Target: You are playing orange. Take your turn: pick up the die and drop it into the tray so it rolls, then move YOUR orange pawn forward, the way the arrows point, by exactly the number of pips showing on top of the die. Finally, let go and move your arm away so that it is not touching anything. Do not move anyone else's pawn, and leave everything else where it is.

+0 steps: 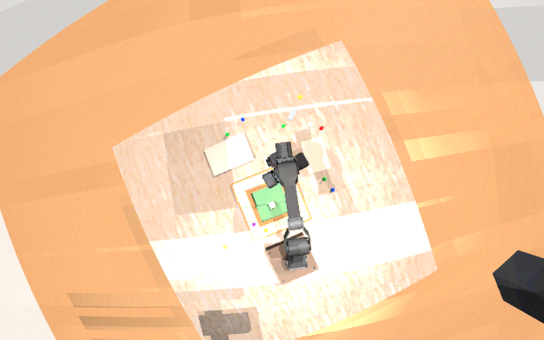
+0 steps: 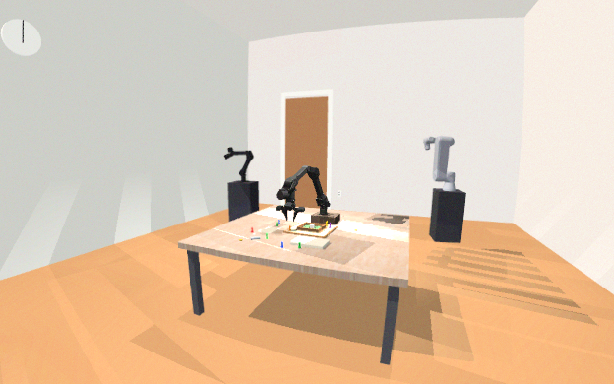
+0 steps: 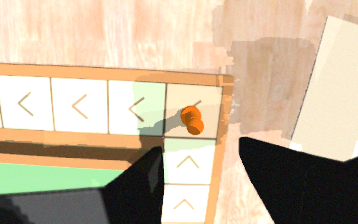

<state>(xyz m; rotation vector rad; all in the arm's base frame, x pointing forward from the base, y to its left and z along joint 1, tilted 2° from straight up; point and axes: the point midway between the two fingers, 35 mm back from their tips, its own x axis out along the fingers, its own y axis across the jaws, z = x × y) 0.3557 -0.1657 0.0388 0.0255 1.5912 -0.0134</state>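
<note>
The orange pawn is 50 mm below my gripper tip. Round my gripper tip: green tray (130 mm to the left, 90 mm behind, 70 mm below); then pale card (160 mm to the right, 80 mm below, 20 mm behind); then white die (130 mm to the left, 100 mm behind, 50 mm below).
</note>
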